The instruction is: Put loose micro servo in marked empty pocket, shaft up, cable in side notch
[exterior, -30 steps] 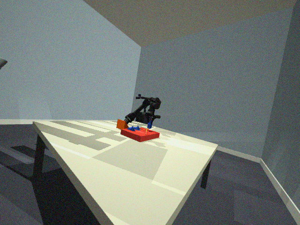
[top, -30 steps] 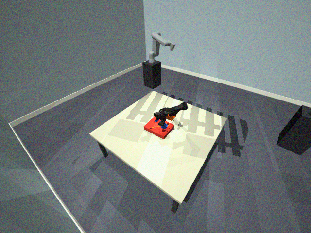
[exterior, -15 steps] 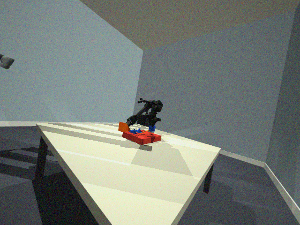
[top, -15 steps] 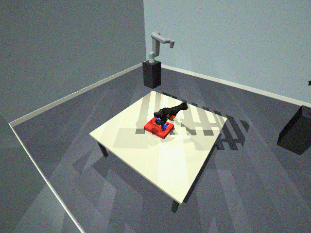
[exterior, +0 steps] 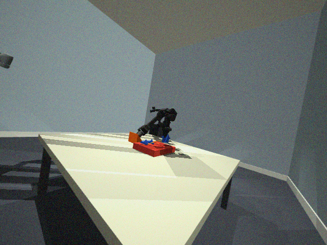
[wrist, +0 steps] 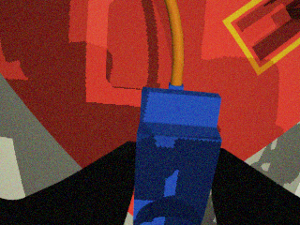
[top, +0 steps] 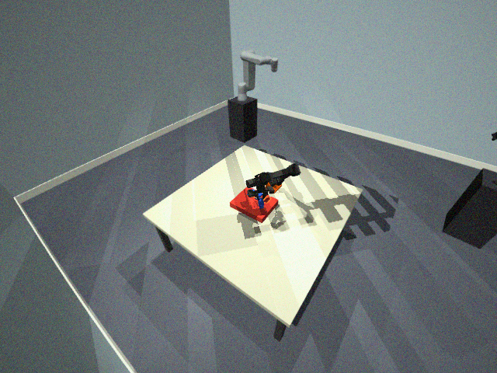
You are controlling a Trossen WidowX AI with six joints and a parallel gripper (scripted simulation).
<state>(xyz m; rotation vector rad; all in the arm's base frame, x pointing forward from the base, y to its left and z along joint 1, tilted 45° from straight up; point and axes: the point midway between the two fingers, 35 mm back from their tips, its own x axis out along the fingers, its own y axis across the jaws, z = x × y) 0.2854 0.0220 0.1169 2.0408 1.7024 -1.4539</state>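
Right now the red robot deck is 20 mm ahead of my gripper tip, 70 mm to the right of it and 100 mm below it.
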